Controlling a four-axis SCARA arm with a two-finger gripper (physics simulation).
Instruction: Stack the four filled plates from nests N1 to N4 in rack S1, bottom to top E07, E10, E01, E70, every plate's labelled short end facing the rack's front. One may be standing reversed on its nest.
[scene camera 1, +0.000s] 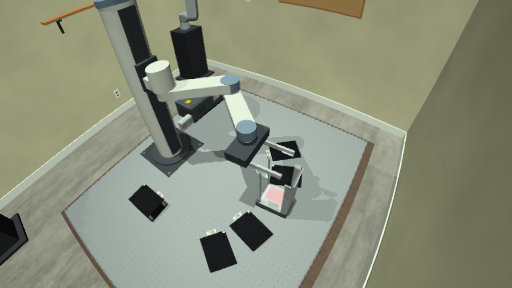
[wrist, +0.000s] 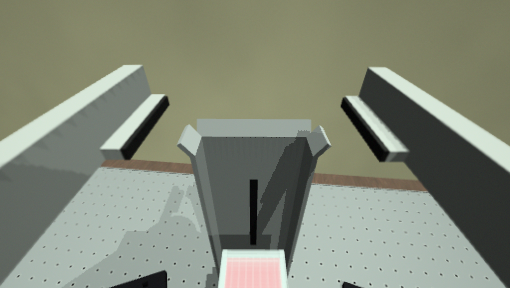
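Where they show: gripper, fingertip midpoint: (scene camera 1: 287, 164) (wrist: 255, 85); arm's base at its link origin: (scene camera 1: 171, 150).
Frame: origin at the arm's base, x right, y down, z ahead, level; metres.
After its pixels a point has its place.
Rack S1 (scene camera 1: 291, 196) @(z 0.788, x -0.024, y -0.200 m) (wrist: 225, 170) @(z 0.778, x -0.079, y -0.254 m) stands upright at centre right of the scene view, its tall grey back wall slotted. A clear plate with pink filling (scene camera 1: 274, 195) @(z 0.704, x -0.039, y -0.105 m) (wrist: 253, 272) @(z 0.750, x -0.049, y -0.107 m) lies low inside it; how many plates are stacked there and their labels cannot be told. My gripper (scene camera 1: 285, 163) @(z 0.740, x -0.048, y -0.353 m) (wrist: 255, 85) @(z 0.740, x -0.048, y -0.353 m) is open and empty, raised high above the rack, a finger to each side in the wrist view. Black nests (scene camera 1: 218, 251) @(z 0.635, x 0.297, y -0.025 m) (scene camera 1: 251, 230) @(z 0.695, x 0.133, y -0.025 m) (scene camera 1: 285, 151) lie around the rack with no plate visible on them. Another black nest (scene camera 1: 281, 175) is partly hidden behind the rack and a finger.
A black unit (scene camera 1: 148, 201) @(z 0.215, x 0.330, y -0.073 m) lies at the left of the perforated mat (scene camera 1: 185, 200) @(z 0.331, x 0.194, y -0.013 m). The arm's column (scene camera 1: 142, 85) @(z 0.091, x 0.051, y -0.533 m) stands at the back left, with a dark box (scene camera 1: 192, 107) @(z -0.046, x -0.272, y -0.128 m) and a black pedestal (scene camera 1: 190, 52) behind it. Dark corners show at the wrist view's lower edge.
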